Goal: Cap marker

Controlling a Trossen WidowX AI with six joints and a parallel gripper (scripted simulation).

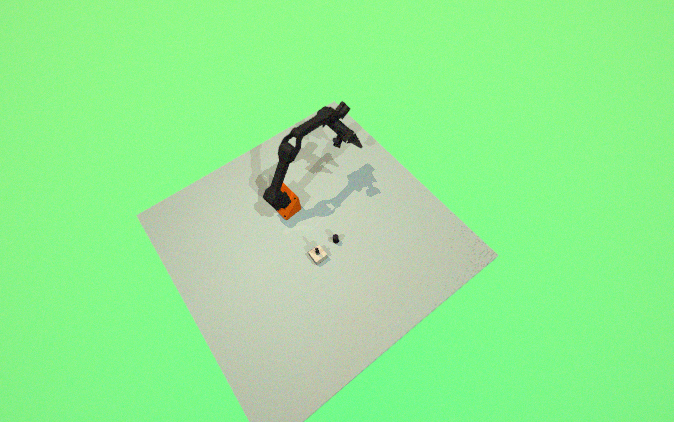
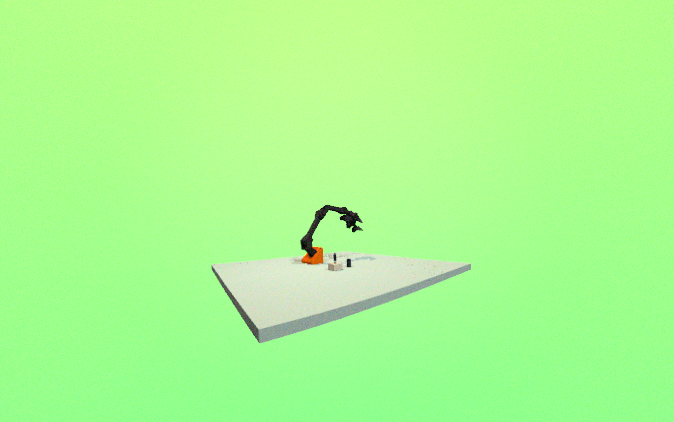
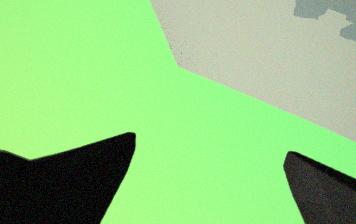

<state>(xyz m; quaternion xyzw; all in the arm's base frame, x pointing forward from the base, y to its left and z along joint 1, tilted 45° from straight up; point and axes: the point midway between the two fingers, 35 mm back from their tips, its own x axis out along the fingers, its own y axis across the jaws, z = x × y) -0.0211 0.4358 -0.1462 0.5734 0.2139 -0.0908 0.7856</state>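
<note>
Right now my gripper tip is 310 mm to the left of the marker cap, 260 mm short of it and 230 mm above it.
</note>
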